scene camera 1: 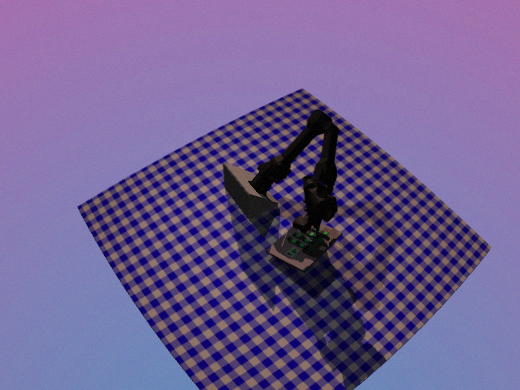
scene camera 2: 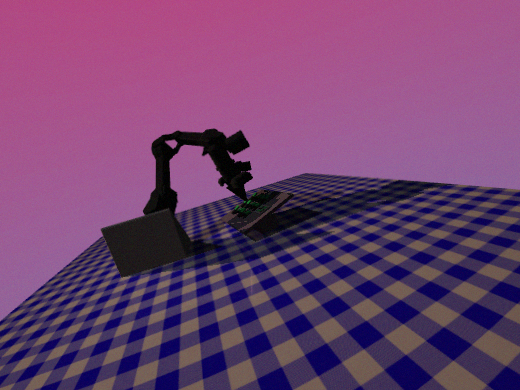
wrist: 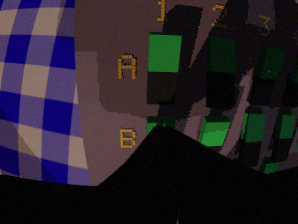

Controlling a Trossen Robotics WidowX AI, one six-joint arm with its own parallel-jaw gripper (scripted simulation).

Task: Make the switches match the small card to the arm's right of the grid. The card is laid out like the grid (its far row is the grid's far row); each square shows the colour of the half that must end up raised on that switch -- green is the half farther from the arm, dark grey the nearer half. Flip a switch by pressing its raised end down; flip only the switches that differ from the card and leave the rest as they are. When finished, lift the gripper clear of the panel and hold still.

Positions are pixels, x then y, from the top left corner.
Labels:
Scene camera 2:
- my gripper: 245, 200
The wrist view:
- my gripper: 161, 135
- switch: 164, 49

